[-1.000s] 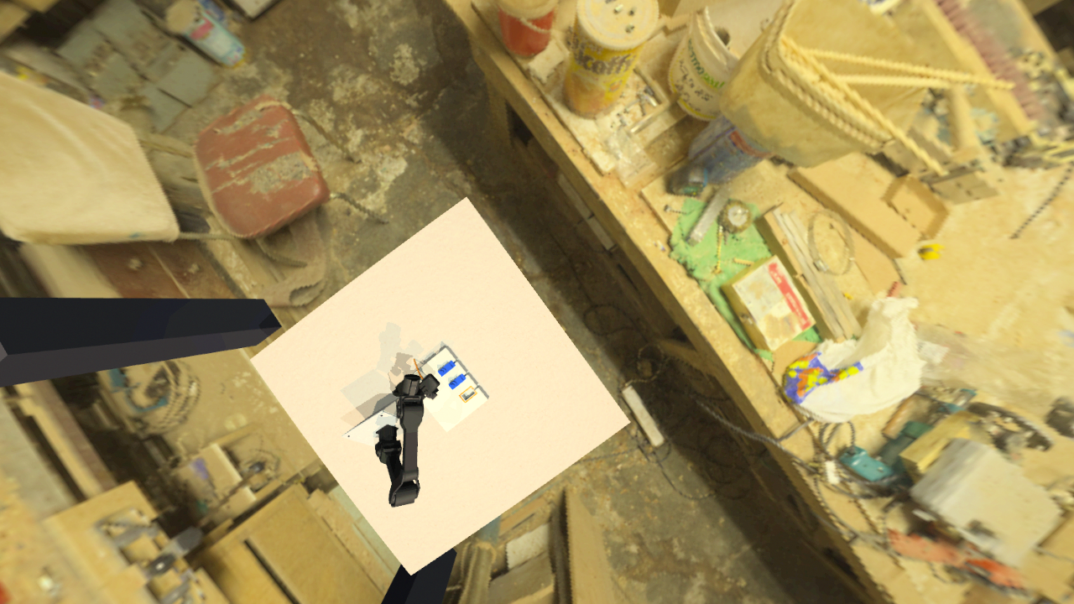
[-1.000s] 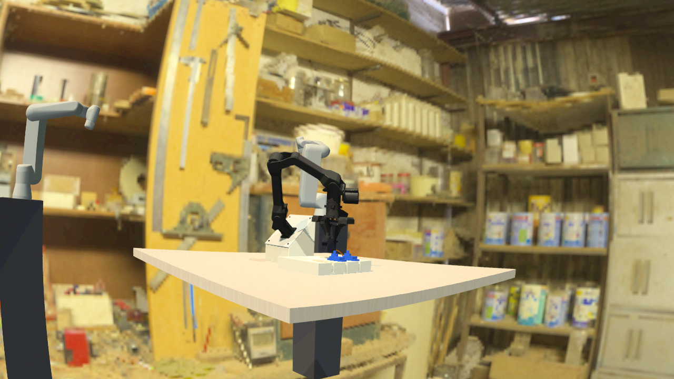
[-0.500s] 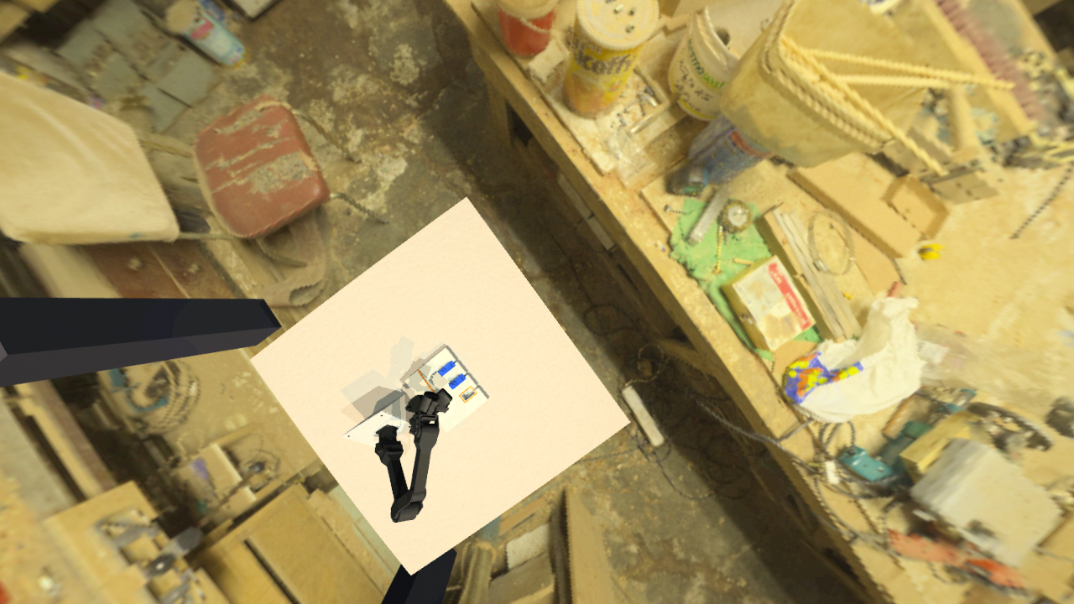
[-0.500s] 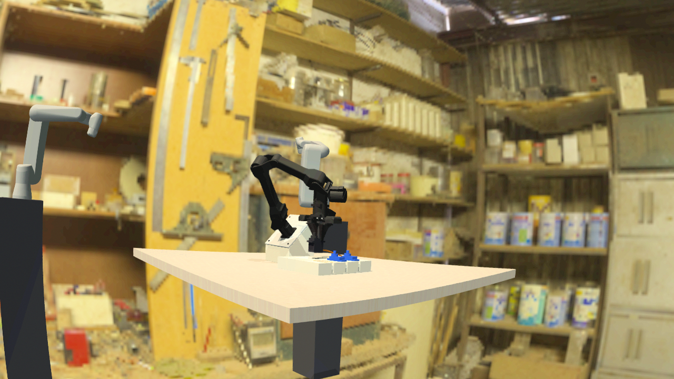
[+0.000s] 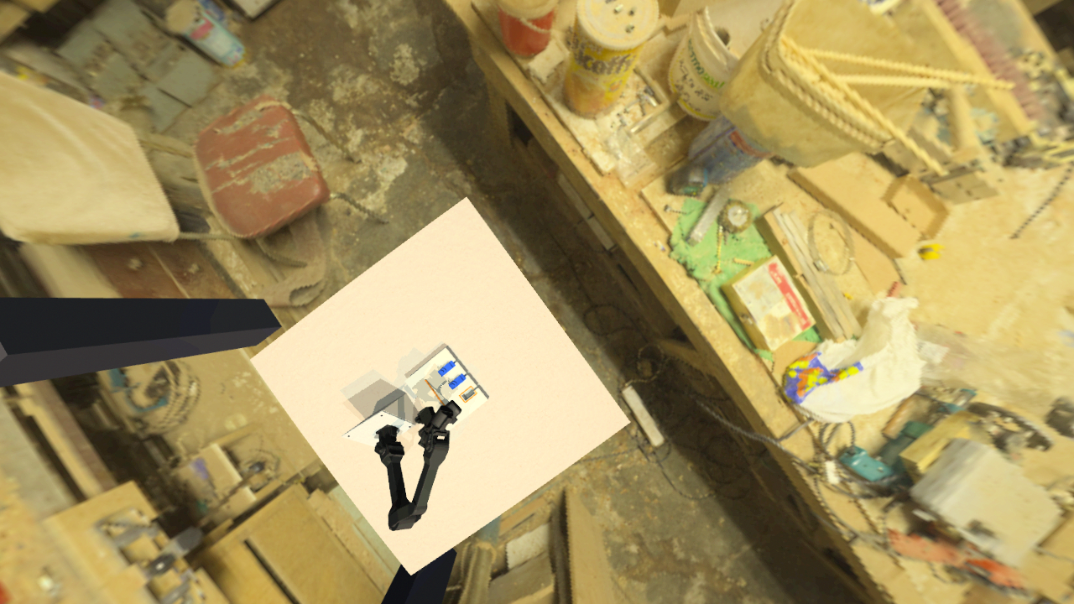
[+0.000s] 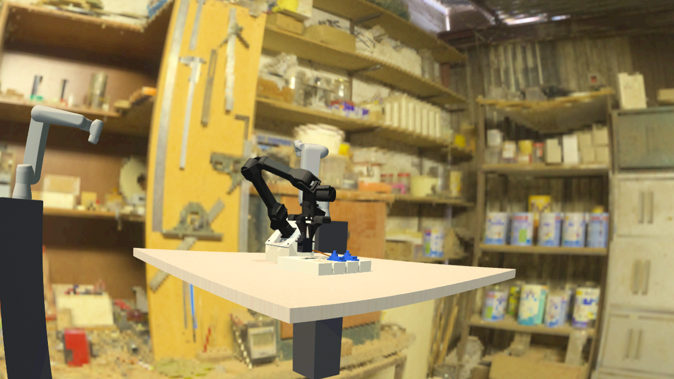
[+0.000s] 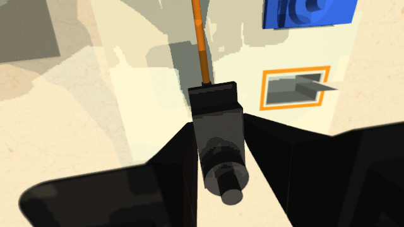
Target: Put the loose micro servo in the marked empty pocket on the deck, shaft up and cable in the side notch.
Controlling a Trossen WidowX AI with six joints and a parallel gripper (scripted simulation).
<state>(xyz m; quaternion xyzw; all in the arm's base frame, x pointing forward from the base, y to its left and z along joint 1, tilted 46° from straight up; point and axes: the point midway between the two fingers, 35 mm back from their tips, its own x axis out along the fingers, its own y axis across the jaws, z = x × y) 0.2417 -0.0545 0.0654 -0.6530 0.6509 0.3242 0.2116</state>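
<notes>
Now: gripper tip 100 mm above the cream deck, 70 mm to the right of it and 20 mm past it.
</notes>
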